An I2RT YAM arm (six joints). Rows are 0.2 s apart.
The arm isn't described. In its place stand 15 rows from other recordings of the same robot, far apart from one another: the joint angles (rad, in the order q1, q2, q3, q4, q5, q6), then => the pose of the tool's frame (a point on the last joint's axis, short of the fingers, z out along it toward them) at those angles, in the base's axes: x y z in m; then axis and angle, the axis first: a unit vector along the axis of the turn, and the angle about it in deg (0 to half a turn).
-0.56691 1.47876 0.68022 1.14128 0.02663 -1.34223 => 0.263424 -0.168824 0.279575 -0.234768 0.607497 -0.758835 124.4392
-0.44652 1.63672 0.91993 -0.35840 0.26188 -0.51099 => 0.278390 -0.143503 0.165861 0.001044 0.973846 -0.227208 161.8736
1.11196 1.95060 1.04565 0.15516 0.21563 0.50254 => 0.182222 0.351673 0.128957 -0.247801 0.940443 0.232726 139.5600
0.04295 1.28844 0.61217 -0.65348 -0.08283 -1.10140 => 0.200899 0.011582 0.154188 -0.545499 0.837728 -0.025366 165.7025
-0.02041 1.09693 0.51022 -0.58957 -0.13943 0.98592 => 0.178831 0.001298 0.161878 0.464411 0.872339 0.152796 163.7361
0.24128 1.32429 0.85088 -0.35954 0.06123 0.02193 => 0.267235 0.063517 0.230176 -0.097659 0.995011 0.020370 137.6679
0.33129 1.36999 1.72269 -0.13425 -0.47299 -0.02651 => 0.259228 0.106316 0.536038 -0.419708 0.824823 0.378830 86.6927
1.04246 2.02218 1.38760 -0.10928 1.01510 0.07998 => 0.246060 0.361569 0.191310 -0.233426 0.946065 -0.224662 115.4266
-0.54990 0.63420 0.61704 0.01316 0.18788 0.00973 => 0.134898 -0.090487 0.325281 0.343750 0.877452 -0.334537 97.4952
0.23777 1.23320 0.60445 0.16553 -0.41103 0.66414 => 0.250685 0.075391 0.219385 0.077319 0.907488 0.412902 134.3732
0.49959 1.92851 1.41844 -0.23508 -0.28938 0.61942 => 0.376975 0.217316 0.220221 -0.003597 0.942302 0.334745 149.1034
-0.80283 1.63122 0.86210 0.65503 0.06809 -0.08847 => 0.250087 -0.262448 0.237265 0.349054 0.855121 -0.383314 107.7808
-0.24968 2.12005 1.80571 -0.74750 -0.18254 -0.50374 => 0.449739 -0.108015 0.224788 -0.150253 0.988591 -0.010577 149.1992
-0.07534 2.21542 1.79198 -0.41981 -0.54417 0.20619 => 0.496100 -0.018964 0.200544 0.033445 0.956819 0.288754 142.0009
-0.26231 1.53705 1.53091 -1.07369 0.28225 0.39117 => 0.294377 -0.089305 0.340434 0.351682 0.927792 -0.124586 151.1758
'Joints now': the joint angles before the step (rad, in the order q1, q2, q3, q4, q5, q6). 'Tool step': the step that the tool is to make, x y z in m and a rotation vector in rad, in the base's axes. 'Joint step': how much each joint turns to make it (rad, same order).
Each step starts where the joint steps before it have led.
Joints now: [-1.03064, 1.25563, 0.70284, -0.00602, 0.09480, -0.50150]
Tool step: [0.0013, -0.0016, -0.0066, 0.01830, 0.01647, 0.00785]
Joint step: [0.00061, 0.02181, -0.00397, 0.00234, -0.00355, -0.00791]
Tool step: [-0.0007, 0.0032, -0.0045, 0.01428, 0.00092, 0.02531]
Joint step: [0.00071, -0.00543, -0.01784, 0.00034, -0.02411, -0.00821]
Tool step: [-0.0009, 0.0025, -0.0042, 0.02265, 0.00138, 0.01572]
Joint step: [-0.00065, -0.00228, -0.01154, -0.01083, -0.01943, -0.00067]
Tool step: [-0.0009, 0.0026, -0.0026, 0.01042, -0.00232, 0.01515]
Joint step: [-0.00010, -0.00678, -0.01258, -0.00182, -0.01669, -0.00285]
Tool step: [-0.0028, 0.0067, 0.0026, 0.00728, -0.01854, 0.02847]
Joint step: [-0.00080, -0.03780, -0.01448, -0.02001, -0.03524, -0.00103]
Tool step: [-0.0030, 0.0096, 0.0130, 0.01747, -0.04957, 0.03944]
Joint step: [0.00073, -0.06604, 0.01042, -0.06525, -0.06129, 0.01985]
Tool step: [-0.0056, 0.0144, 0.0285, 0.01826, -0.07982, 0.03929]
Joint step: [-0.00041, -0.10188, 0.05020, -0.12224, -0.07641, 0.04261]
